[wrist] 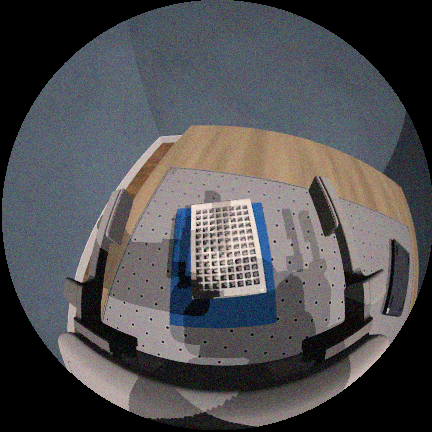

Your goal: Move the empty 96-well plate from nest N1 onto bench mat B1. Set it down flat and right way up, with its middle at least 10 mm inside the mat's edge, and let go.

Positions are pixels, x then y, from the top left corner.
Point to a white 96-well plate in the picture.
At 225, 260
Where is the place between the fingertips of my gripper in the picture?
216, 183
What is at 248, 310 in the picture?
A blue bench mat.
